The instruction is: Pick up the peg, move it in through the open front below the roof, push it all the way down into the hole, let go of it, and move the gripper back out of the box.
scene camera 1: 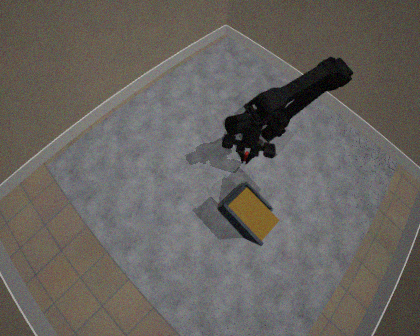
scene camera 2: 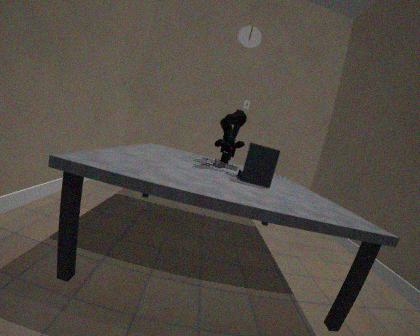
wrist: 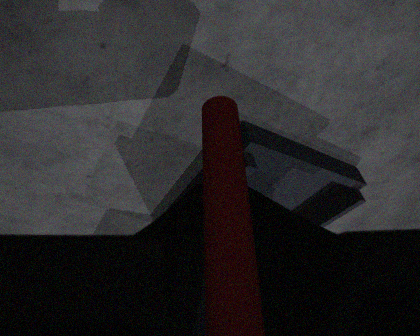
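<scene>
The red peg is held between the fingers of my gripper. In the wrist view its rounded end sticks out past the dark fingertips. My gripper also shows in scene camera 2, small and dark, above the table beside the box. The box has dark walls and a yellow roof. In scene camera 1 the gripper is off the upper-left end of the box, outside it. The box shows its dark wall in scene camera 2. In the wrist view part of the box lies right of the peg. I cannot make out the hole.
The box stands on the grey table. The black arm reaches in from the table's upper-right edge in scene camera 1. Shadows of the arm and box lie on the table. A wall clock hangs far behind.
</scene>
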